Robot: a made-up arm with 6 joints.
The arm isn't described. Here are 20 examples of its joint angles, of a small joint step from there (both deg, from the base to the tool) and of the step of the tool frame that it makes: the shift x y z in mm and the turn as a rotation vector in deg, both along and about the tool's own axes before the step.
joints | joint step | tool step
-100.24 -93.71 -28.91 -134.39 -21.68 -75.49 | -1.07 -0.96 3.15 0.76 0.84 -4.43 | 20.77 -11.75 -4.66 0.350 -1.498 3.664
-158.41 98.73 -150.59 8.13 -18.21 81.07 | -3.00 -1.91 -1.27 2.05 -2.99 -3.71 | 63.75 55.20 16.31 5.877 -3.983 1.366
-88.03 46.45 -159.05 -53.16 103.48 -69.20 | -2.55 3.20 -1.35 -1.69 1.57 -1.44 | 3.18 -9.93 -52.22 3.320 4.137 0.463
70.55 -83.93 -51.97 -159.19 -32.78 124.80 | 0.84 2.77 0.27 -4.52 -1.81 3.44 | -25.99 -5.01 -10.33 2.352 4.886 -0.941
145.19 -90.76 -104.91 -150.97 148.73 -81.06 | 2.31 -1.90 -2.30 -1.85 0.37 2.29 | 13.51 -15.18 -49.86 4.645 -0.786 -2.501
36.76 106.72 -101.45 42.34 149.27 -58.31 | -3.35 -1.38 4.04 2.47 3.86 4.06 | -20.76 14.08 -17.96 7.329 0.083 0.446
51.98 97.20 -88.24 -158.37 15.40 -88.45 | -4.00 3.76 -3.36 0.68 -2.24 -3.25 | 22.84 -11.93 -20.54 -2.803 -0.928 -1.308
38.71 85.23 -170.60 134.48 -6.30 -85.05 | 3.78 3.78 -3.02 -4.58 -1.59 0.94 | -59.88 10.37 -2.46 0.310 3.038 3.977
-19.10 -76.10 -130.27 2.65 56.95 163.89 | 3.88 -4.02 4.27 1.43 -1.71 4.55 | 18.65 50.36 25.07 -2.481 1.113 -8.989
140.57 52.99 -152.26 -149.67 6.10 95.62 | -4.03 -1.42 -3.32 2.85 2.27 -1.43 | -10.43 -98.82 -1.76 -8.433 0.161 -0.708
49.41 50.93 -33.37 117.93 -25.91 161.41 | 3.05 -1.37 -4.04 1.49 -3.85 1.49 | 5.30 -30.43 38.55 -4.362 3.008 -3.087
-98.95 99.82 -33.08 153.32 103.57 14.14 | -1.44 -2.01 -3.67 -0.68 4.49 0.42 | -49.52 -2.36 -53.06 -3.121 9.695 -0.329
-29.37 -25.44 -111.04 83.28 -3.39 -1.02 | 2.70 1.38 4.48 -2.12 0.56 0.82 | -22.83 -66.92 -16.75 -5.532 3.182 -0.792
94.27 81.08 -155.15 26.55 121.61 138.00 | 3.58 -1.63 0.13 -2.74 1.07 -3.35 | -26.13 -42.07 -4.12 2.851 -3.732 5.149
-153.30 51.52 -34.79 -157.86 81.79 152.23 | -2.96 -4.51 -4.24 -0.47 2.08 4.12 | 75.86 -44.21 -55.75 -5.722 -9.216 -7.291
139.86 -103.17 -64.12 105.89 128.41 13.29 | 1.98 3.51 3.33 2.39 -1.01 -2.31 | 23.26 -12.33 50.17 7.877 -0.737 -0.068
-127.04 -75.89 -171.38 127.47 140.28 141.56 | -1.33 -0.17 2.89 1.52 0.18 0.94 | 7.53 21.35 -0.72 -1.896 1.879 -2.325
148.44 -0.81 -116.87 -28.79 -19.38 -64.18 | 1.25 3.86 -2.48 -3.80 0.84 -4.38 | 17.52 39.48 -27.29 2.255 -0.906 7.118
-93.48 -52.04 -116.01 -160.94 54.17 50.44 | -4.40 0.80 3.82 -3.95 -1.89 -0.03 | 32.71 44.81 40.19 1.305 -6.844 7.804
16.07 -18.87 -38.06 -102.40 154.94 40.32 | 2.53 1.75 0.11 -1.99 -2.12 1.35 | 11.58 -2.67 31.94 1.164 -5.640 -3.125
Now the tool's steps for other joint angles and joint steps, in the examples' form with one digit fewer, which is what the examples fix.
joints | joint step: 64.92 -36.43 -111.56 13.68 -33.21 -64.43 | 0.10 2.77 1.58 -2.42 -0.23 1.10
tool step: -29.1 52.2 -15.2 3.80 1.52 1.25
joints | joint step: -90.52 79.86 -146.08 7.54 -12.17 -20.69 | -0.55 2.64 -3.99 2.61 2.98 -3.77
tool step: -19.8 -14.8 -5.9 -0.20 1.87 0.82
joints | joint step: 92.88 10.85 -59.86 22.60 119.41 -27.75 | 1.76 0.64 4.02 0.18 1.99 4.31
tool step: 7.4 -8.6 -38.8 2.43 5.71 -6.05
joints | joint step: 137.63 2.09 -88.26 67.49 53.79 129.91 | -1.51 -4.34 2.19 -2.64 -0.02 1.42
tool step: -5.0 -13.5 46.3 2.51 0.71 1.17
